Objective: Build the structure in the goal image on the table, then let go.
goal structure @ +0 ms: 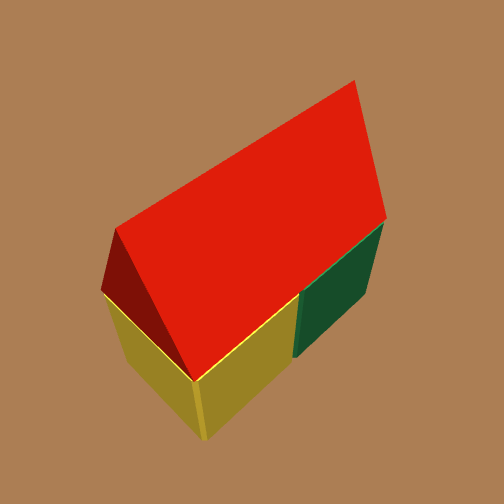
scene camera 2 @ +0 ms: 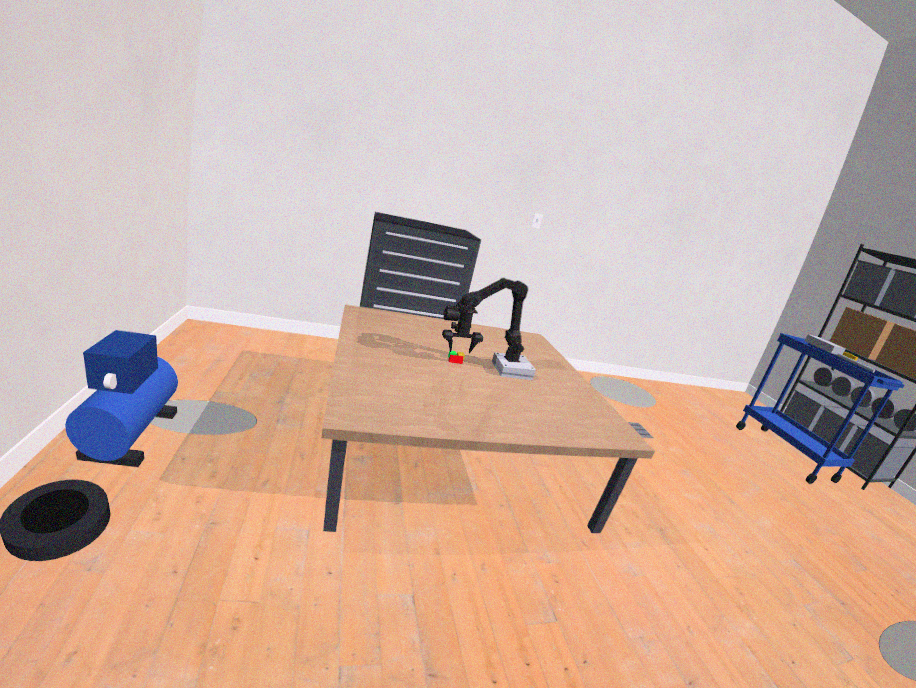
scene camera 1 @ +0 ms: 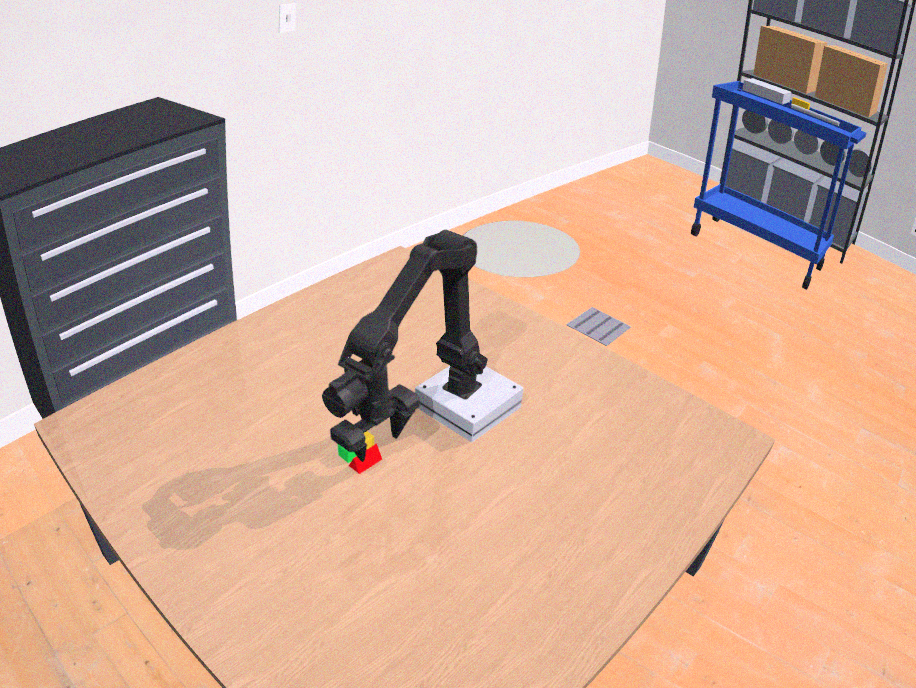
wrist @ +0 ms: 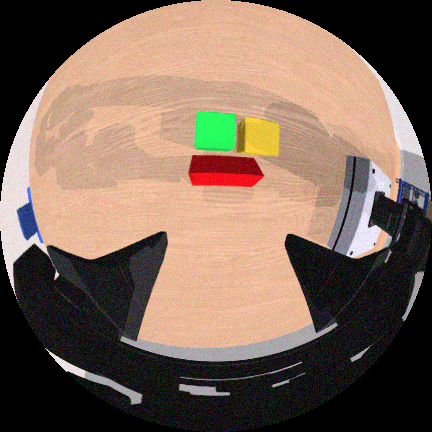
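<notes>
A green cube and a yellow cube are side by side, with a narrow gap between them in the wrist view. A longer red block with sloping faces lies alongside them, nearer the gripper in the wrist view. Whether it touches them is hard to tell. My gripper is open and empty, low over the blocks. Its fingers stand wide apart. In scene camera 1 one finger hides parts of the green and yellow cubes.
The blocks are on the wooden table. The arm's pale base plate stands to their right. A dark drawer cabinet and a blue cart stand off the table.
</notes>
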